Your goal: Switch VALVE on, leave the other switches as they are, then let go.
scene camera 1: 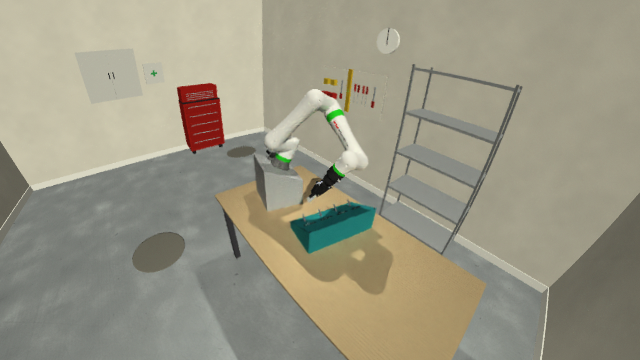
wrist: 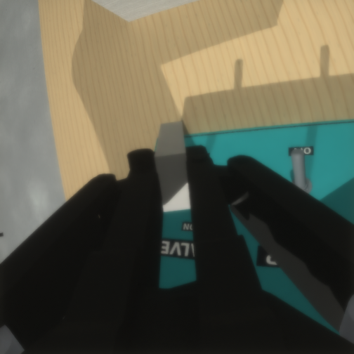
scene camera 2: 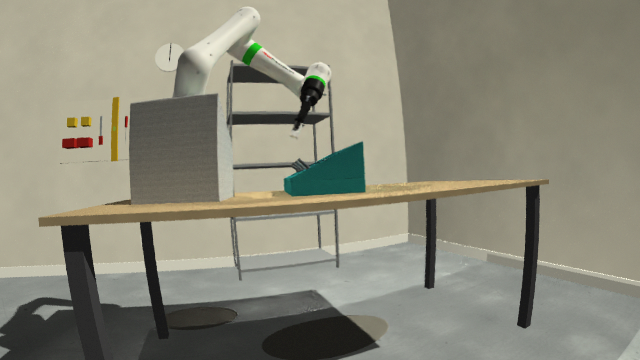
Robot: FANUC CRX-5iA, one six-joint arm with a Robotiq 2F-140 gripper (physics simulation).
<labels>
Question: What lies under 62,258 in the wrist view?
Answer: The gripper.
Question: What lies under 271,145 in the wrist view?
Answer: A teal switch box.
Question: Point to a teal switch box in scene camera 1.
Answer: At 318,231
</labels>
